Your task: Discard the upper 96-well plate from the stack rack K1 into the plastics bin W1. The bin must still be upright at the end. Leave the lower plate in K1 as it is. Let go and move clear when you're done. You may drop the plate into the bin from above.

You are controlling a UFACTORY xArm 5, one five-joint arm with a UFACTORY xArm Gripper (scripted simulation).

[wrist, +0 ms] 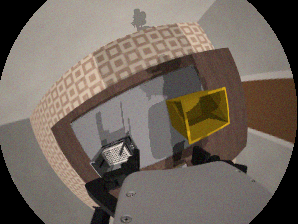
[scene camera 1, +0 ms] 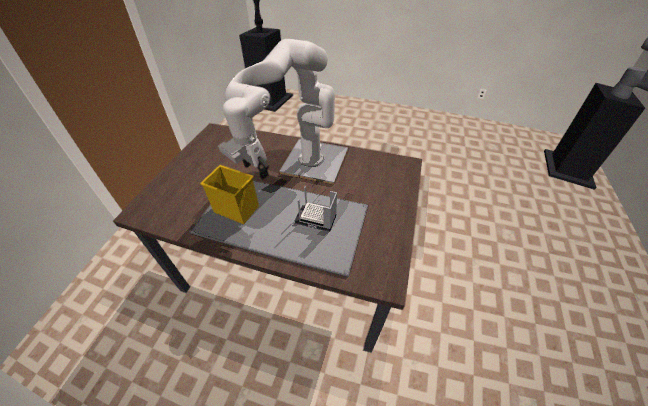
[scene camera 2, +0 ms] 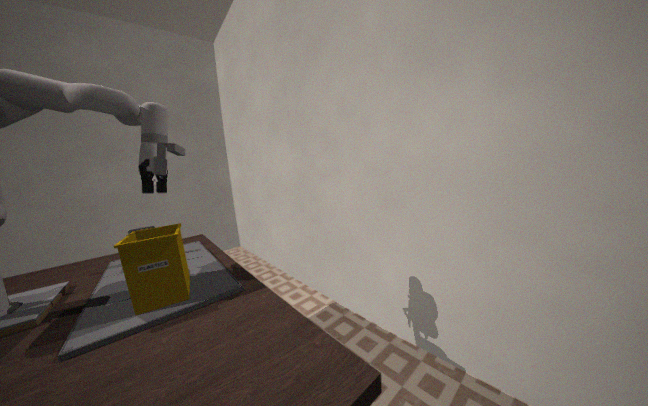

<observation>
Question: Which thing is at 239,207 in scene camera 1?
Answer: A yellow plastics bin W1.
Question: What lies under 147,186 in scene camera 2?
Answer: The gripper.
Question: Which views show the yellow plastics bin W1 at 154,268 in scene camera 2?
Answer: The wrist view, scene camera 1 and scene camera 2: all of them.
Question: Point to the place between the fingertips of the gripper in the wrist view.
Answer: At 167,156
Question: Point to a yellow plastics bin W1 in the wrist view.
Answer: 207,114
</observation>
